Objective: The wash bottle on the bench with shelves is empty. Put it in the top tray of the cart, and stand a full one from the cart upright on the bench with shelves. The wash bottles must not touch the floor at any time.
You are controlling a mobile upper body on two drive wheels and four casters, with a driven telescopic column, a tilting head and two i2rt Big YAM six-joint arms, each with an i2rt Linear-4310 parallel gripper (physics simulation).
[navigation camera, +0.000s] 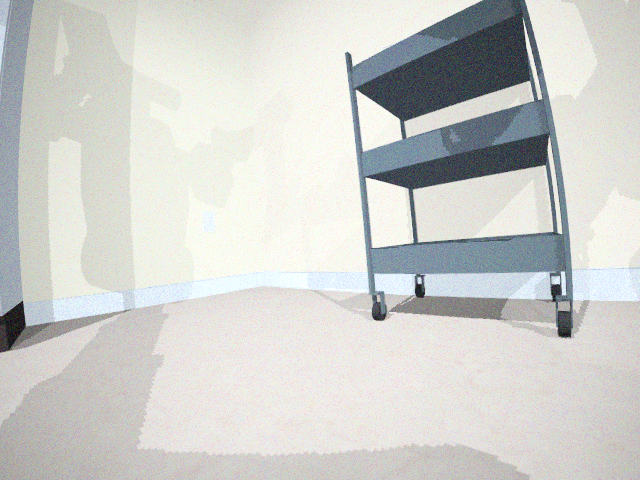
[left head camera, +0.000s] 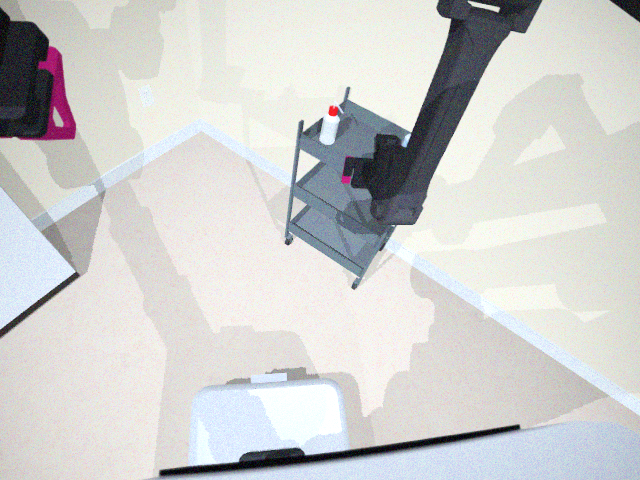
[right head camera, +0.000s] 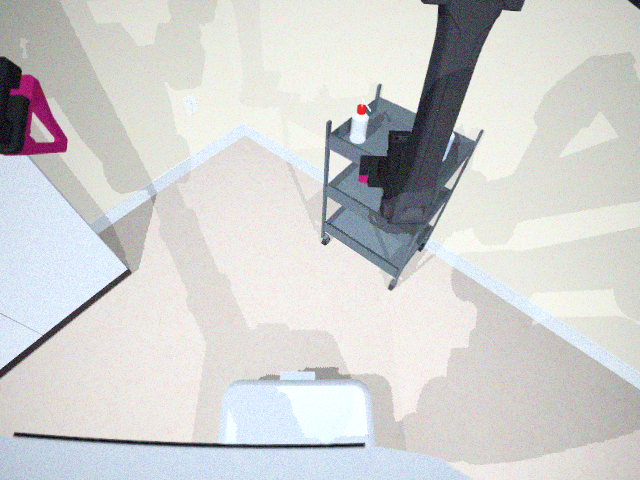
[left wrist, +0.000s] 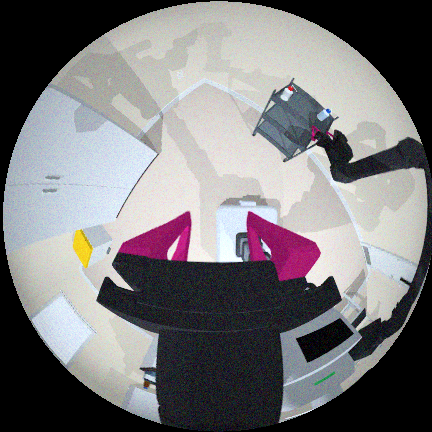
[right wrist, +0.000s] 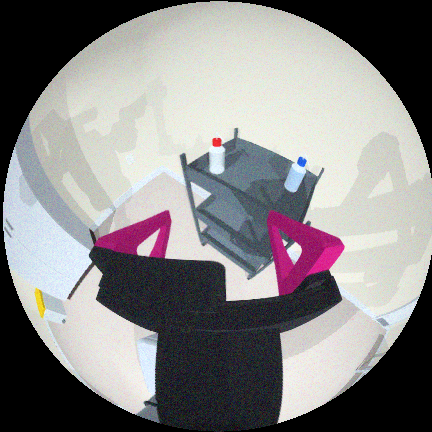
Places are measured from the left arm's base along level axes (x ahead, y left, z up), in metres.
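Pixels of known places: left gripper, fingertip midpoint: [left head camera: 43, 131] [right head camera: 42, 146] [left wrist: 218, 216]; right gripper, fingertip midpoint: [left head camera: 364, 160] [right head camera: 383, 158] [left wrist: 319, 128] [right wrist: 218, 215].
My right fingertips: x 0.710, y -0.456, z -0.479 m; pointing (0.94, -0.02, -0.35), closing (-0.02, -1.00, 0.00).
Observation:
Ahead of a thing's pixels: the offset from my right fingertips to its middle.
A grey three-tray cart [left head camera: 325, 249] [right head camera: 361, 250] [right wrist: 215, 184] [navigation camera: 465, 255] stands near the wall. A white wash bottle with a red cap @(0.402 m ahead, 0.003 m right, 0.179 m down) [left head camera: 328, 129] [right head camera: 358, 129] [left wrist: 286, 94] [right wrist: 217, 160] stands upright in its top tray. A pale blue wash bottle with a blue cap @(0.311 m ahead, 0.300 m right, 0.179 m down) [left wrist: 324, 115] [right wrist: 295, 177] is at the tray's other end, mostly hidden by the right arm in both head views. My right gripper [right wrist: 218, 215] [left head camera: 346, 170] [right head camera: 363, 168] is wide open and empty, apart from both bottles. My left gripper [left wrist: 218, 216] is partly open and empty, far from the cart. I cannot make out the bench with shelves.
A white cabinet [left head camera: 31, 263] [right head camera: 56, 258] [left wrist: 75, 150] stands at the left. A box with a yellow side [left wrist: 82, 248] is beyond it. A grey machine with a dark panel [left wrist: 325, 340] is at the lower right of the left wrist view. Walls meet in a corner behind the cart.

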